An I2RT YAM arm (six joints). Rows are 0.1 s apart.
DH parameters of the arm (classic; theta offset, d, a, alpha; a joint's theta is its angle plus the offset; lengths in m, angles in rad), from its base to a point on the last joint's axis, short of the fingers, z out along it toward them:
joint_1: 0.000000 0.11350 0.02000 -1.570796
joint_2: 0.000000 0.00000 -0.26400 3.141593
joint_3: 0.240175 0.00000 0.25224 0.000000
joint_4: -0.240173 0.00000 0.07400 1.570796
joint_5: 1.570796 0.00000 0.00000 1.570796
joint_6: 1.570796 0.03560 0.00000 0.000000
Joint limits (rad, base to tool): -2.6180..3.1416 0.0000..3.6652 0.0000..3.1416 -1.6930..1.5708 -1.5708..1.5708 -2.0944..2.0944
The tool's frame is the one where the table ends.
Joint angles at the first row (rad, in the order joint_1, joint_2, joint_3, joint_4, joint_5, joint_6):
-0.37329, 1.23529, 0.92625, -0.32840, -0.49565, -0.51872
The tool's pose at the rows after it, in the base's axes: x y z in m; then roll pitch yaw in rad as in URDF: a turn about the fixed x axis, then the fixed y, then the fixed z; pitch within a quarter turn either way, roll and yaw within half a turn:
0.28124 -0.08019 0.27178 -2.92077 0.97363 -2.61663
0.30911 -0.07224 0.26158 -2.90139 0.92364 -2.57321
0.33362 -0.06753 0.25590 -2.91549 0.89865 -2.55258
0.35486 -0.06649 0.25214 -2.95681 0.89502 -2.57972
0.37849 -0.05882 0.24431 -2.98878 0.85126 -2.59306
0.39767 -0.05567 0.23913 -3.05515 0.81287 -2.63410
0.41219 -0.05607 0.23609 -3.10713 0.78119 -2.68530
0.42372 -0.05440 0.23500 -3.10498 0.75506 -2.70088
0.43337 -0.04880 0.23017 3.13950 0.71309 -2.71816
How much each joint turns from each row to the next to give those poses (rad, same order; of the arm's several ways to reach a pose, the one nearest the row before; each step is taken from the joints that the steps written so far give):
0.03848, 0.10337, 0.04041, 0.03040, 0.00817, 0.01553
0.05789, 0.10991, 0.06115, 0.01655, 0.05193, -0.01757
0.03402, 0.09795, 0.07648, -0.00544, 0.01010, -0.00901
0.01684, 0.08367, 0.07395, -0.00279, -0.00150, 0.02095
0.03581, 0.09630, 0.09025, -0.03719, 0.02846, 0.00644
0.01672, 0.08489, 0.09755, -0.06567, -0.00047, 0.01345
0.00551, 0.06546, 0.08311, -0.05606, 0.00550, 0.02283
0.01072, 0.04626, 0.06342, -0.03322, 0.03019, 0.01204
0.01646, 0.05076, 0.06403, -0.06156, 0.00397, 0.00726

